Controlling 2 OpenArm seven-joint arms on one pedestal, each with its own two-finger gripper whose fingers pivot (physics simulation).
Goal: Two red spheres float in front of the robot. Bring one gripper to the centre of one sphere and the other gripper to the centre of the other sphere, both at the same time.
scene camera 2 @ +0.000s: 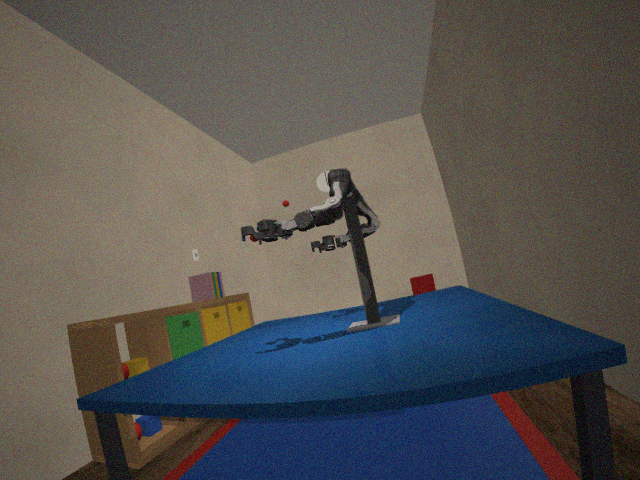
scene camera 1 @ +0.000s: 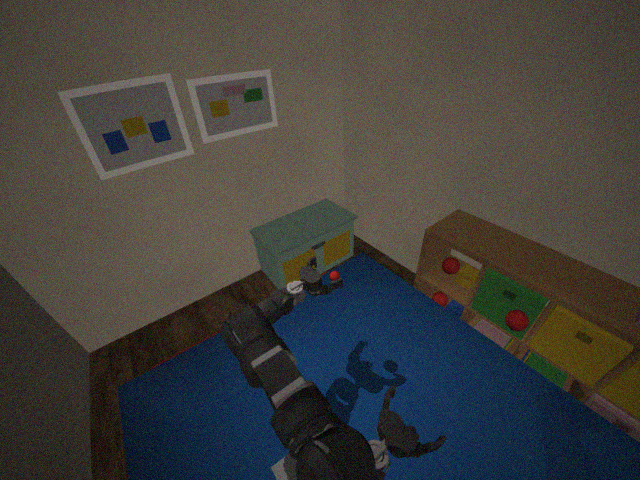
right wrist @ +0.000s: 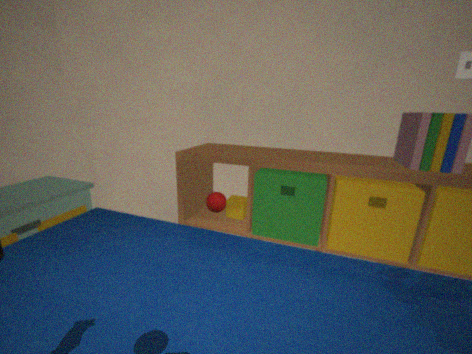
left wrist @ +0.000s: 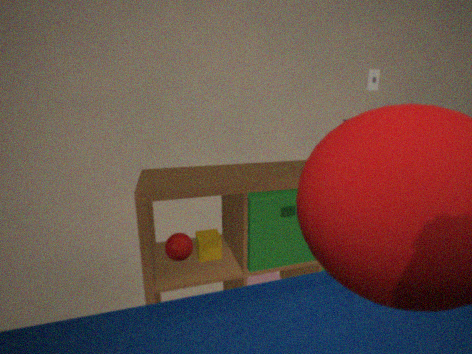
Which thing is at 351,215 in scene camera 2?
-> A dark pedestal.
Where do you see the left gripper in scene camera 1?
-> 328,271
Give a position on a red sphere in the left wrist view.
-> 376,201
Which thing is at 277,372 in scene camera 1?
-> A dark pedestal.
